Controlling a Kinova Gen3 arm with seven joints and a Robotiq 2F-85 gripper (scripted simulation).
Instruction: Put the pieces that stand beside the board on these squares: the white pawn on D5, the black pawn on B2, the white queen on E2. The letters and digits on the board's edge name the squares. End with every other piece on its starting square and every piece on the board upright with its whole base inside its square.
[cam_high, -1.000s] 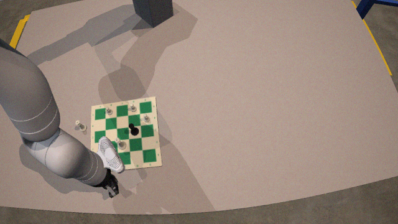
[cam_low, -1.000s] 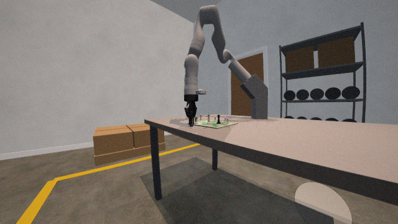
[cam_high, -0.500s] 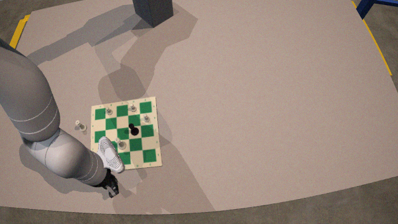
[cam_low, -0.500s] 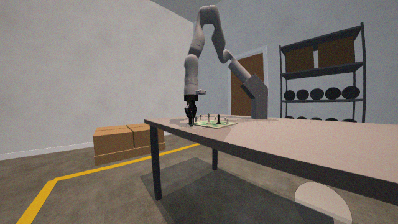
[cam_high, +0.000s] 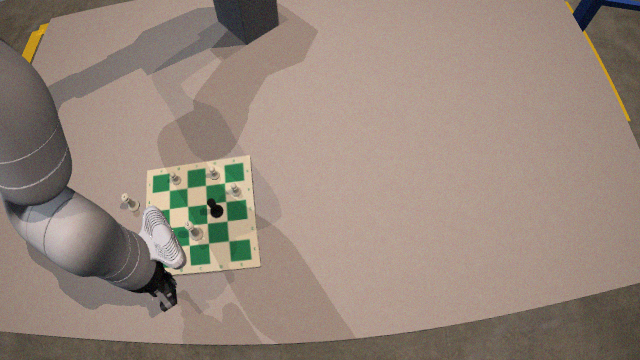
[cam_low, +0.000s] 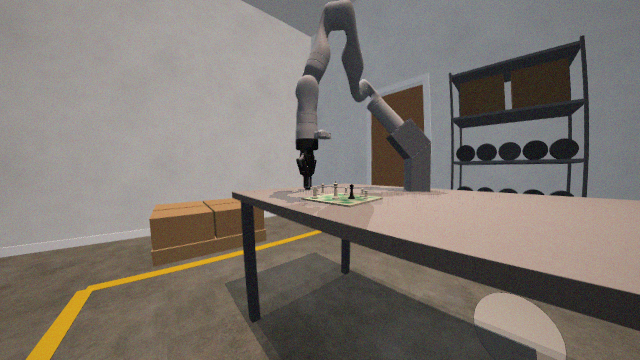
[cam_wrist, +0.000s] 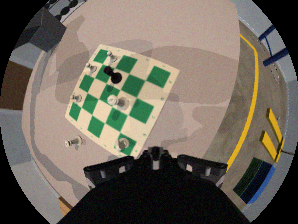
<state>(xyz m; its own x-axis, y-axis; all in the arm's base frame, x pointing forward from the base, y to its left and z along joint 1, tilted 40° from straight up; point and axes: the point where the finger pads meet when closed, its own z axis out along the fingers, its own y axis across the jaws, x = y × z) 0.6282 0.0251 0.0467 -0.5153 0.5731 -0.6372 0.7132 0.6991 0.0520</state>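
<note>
The cream chessboard lies 14 cm behind my hand, 7 cm below it and 3 cm to the left of it. From my hand the other things lie so: black pawn 1 cm below; then tall black piece 15 cm behind, 6 cm to the left, 4 cm below.
</note>
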